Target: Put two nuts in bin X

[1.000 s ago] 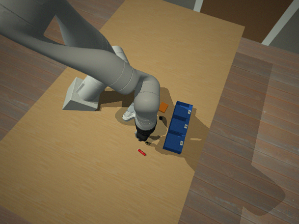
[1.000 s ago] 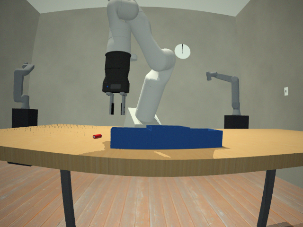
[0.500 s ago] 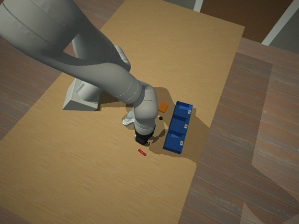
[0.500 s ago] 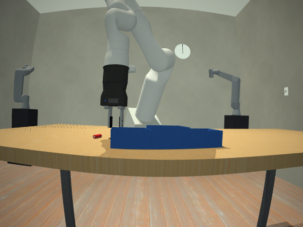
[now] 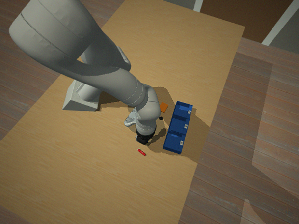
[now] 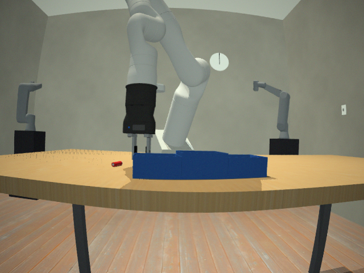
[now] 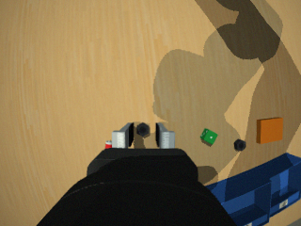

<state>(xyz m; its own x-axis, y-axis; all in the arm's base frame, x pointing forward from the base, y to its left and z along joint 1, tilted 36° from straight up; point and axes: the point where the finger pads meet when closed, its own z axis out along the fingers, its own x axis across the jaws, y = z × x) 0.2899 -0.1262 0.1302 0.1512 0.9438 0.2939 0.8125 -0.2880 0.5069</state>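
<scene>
My hand is 4 cm short of the yellow nut, 3 cm above it and 1 cm to the left of it. Round my hand: red cylinder 6 cm to the right, 3 cm below, 3 cm ahead; then row of blue bins 15 cm ahead, 12 cm to the left, 1 cm below; then green block 9 cm to the left, 3 cm ahead, 2 cm below.
</scene>
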